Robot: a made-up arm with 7 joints.
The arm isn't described. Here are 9 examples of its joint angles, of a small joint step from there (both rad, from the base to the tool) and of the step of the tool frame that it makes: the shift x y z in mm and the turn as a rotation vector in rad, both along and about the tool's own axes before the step.
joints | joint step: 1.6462 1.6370 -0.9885 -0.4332 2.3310 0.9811 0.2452 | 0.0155 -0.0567 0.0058 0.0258 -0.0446 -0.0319 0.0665
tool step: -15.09 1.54 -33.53 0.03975 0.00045 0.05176
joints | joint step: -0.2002 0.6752 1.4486 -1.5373 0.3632 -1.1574 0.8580 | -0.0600 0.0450 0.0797 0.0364 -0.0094 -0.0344 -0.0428
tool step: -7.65 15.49 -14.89 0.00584 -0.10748 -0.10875
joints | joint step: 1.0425 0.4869 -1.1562 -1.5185 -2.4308 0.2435 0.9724 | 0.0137 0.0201 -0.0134 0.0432 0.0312 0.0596 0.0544
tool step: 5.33 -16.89 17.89 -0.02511 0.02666 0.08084
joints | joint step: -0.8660 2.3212 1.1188 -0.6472 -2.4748 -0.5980 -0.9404 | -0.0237 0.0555 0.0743 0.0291 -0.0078 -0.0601 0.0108
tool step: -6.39 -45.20 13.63 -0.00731 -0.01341 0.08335
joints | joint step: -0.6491 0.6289 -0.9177 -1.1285 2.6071 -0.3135 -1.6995 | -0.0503 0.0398 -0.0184 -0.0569 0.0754 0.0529 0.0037
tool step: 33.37 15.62 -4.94 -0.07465 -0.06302 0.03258
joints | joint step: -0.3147 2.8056 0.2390 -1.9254 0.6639 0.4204 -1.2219 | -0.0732 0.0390 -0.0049 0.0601 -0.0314 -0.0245 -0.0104
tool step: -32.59 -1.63 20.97 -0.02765 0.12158 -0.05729
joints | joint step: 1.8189 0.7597 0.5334 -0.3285 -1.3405 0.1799 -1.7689 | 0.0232 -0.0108 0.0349 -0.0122 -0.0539 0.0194 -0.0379
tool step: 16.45 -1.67 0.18 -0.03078 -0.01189 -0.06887
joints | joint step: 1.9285 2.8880 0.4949 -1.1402 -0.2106 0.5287 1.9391 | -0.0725 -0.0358 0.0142 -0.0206 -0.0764 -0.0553 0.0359
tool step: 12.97 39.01 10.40 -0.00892 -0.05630 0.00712
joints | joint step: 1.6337 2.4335 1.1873 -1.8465 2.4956 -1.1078 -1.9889 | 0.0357 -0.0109 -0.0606 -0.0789 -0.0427 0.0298 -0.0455
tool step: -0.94 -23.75 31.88 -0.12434 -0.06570 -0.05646
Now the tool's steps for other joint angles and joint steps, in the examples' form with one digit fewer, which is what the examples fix.
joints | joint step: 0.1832 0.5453 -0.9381 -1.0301 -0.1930 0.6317 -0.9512 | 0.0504 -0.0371 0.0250 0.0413 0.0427 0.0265 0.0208
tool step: 23.9 -16.3 -6.8 -0.0921 -0.0483 0.0892
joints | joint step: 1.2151 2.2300 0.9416 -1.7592 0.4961 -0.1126 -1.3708 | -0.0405 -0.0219 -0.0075 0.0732 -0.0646 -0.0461 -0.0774
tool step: -14.1 -19.3 15.0 -0.0322 0.0687 -0.1487
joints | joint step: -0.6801 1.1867 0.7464 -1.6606 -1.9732 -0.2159 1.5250 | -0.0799 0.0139 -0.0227 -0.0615 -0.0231 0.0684 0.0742
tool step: 21.9 21.8 -16.7 0.1624 -0.0600 0.0484
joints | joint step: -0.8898 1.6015 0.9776 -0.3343 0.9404 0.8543 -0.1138 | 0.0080 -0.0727 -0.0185 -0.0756 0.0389 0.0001 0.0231
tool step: -30.0 -5.6 -25.7 -0.0520 0.0161 0.0160
